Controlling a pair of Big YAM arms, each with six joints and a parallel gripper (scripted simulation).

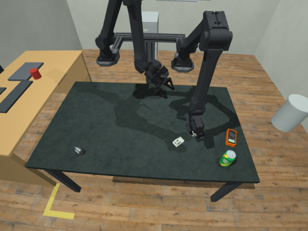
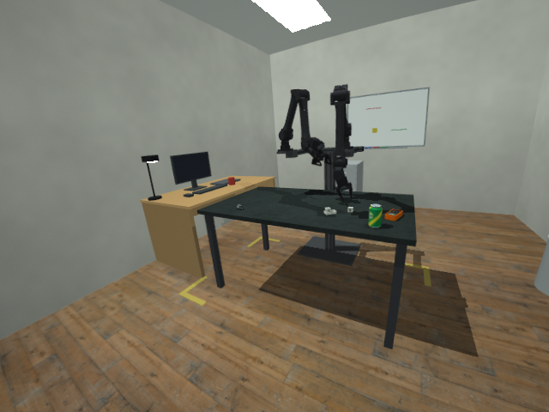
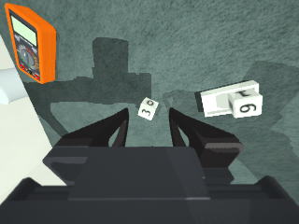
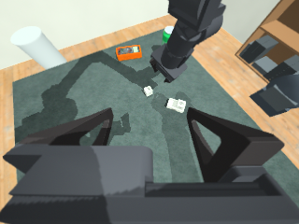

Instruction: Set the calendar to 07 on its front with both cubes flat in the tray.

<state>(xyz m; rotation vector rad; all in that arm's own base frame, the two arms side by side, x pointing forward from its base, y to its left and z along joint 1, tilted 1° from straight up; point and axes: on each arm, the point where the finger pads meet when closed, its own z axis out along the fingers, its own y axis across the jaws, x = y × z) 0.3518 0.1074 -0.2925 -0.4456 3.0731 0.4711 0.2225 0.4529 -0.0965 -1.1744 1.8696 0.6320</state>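
My left gripper is now 11 cm to the left of the white number cube, 8 cm above it and 4 cm short of it.
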